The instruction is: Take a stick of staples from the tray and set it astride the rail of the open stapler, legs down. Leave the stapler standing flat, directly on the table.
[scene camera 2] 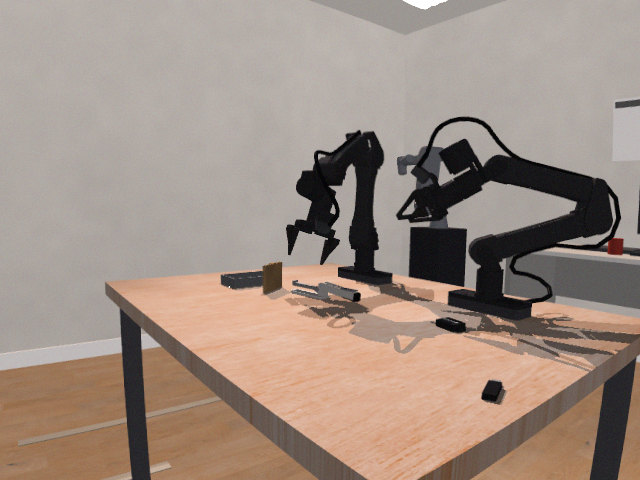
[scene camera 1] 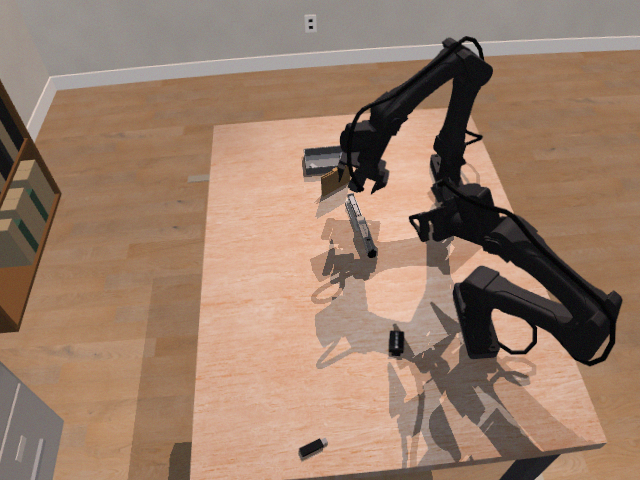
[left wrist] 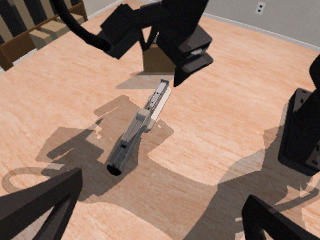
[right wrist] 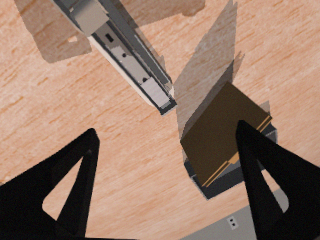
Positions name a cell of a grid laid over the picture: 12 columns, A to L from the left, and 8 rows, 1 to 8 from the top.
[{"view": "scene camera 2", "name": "my left gripper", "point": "H4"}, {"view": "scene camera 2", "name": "my right gripper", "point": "F5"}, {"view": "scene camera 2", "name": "stapler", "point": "G5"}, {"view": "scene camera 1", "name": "my left gripper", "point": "H4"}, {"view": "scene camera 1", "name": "grey tray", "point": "G3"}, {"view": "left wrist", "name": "my left gripper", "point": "G7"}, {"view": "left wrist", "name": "my right gripper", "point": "G3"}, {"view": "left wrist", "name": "stapler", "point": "F4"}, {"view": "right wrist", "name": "my right gripper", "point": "G5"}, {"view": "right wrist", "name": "grey tray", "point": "I6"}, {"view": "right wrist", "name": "brown block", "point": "H5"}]
